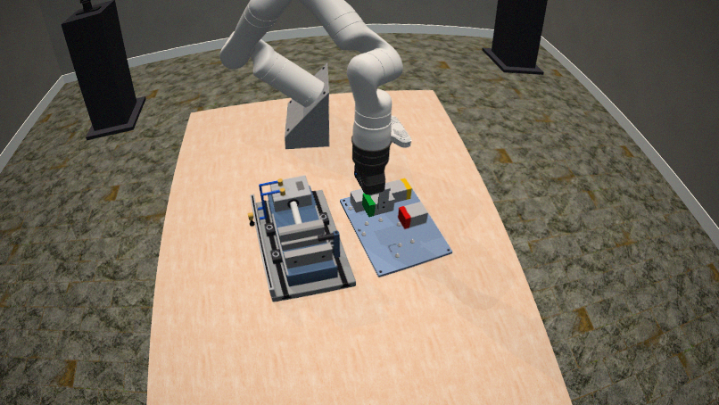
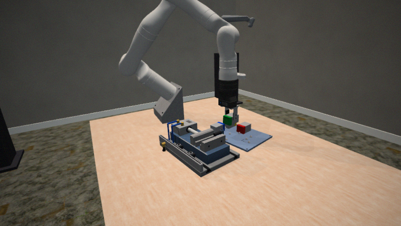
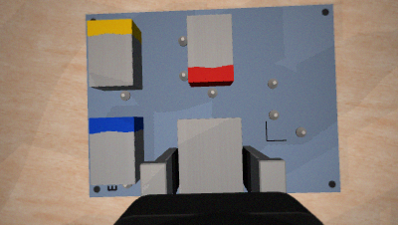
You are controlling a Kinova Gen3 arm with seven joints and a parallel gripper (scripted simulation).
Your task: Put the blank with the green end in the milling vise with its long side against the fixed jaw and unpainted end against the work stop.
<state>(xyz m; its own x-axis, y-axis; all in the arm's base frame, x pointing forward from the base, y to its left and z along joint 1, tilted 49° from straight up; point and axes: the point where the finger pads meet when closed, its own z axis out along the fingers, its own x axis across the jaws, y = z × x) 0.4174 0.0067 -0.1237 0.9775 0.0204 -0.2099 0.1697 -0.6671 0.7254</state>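
Right now my hand is 170 mm to the left of the fixed jaw, 110 mm short of it and 40 mm above it. The rest, counted from my hand: blue plate (110 mm below, 50 mm to the left, 10 mm behind); then green-ended blank (20 mm below); then blue-ended blank (90 mm below, 90 mm behind, 10 mm to the right).
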